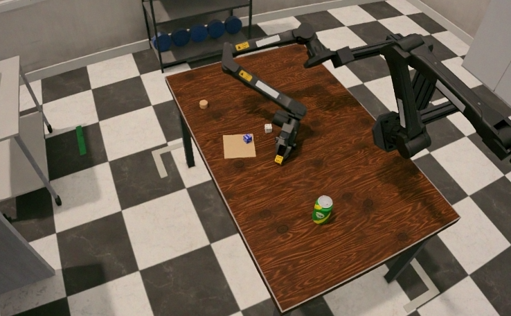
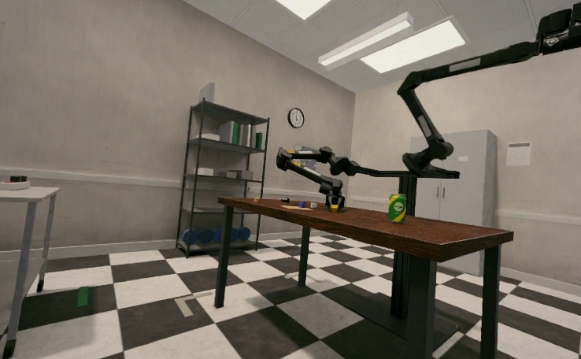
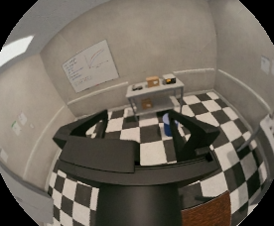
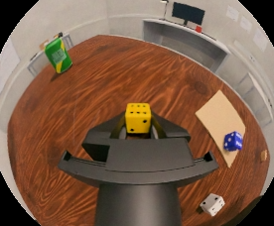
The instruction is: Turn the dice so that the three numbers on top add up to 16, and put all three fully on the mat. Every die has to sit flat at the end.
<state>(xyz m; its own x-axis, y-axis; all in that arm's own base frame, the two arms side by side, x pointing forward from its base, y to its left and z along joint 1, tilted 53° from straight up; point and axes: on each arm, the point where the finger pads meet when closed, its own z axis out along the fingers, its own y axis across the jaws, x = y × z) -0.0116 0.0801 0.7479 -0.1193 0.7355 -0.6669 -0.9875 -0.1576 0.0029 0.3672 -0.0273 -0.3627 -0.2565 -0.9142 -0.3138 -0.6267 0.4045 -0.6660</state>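
Now: right hand right at the yellow die. The rest, counted from my right hand: tan mat (170 mm to the right, 120 mm ahead, 10 mm below); blue die (180 mm to the right, 70 mm ahead); white die (200 mm to the right, 50 mm behind).
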